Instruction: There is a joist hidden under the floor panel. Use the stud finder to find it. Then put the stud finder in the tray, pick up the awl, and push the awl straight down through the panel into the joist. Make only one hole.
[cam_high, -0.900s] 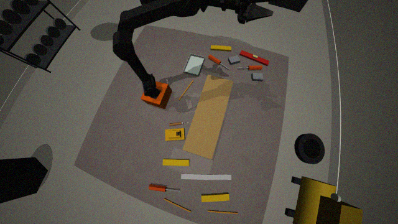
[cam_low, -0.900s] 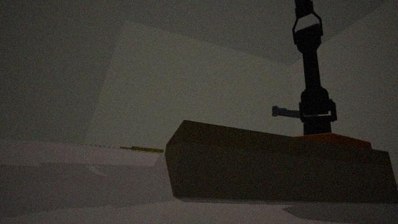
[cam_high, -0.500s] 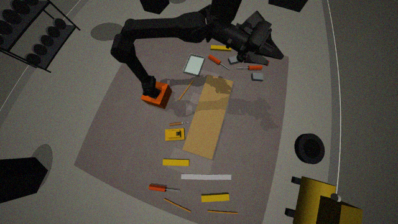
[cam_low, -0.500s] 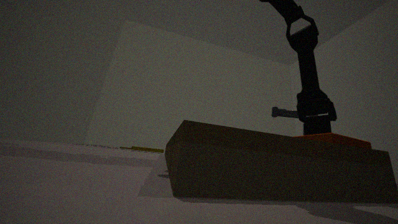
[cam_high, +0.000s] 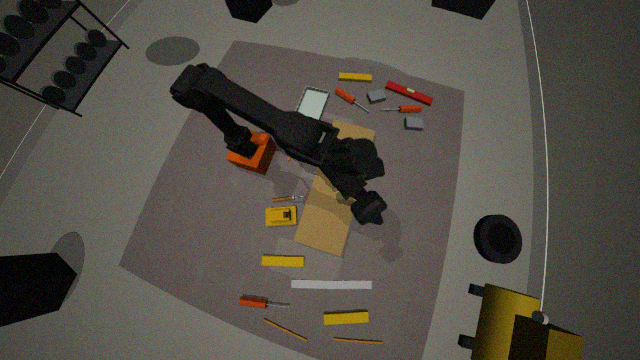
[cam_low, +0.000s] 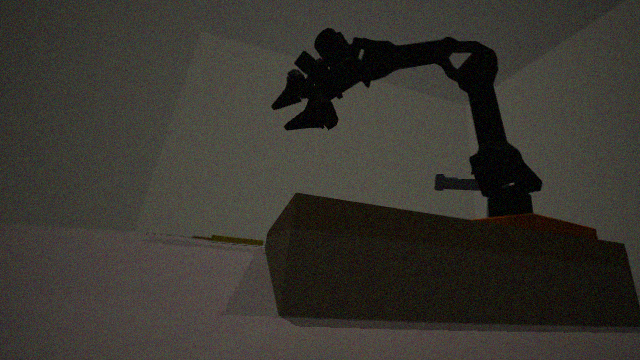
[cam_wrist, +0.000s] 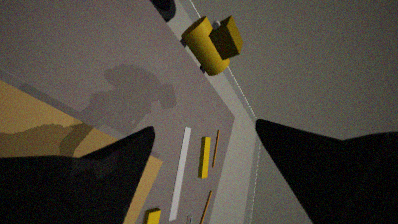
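My gripper tip is 250 mm past the yellow stud finder, 240 mm above it and 110 mm to the left of it. The rest, counted from my gripper tip: square indicator window: 240 mm behind, 220 mm below, 110 mm to the right; then awl: 270 mm below, 270 mm behind, 40 mm to the right; then white strip: 280 mm below, 260 mm to the right, 20 mm ahead.
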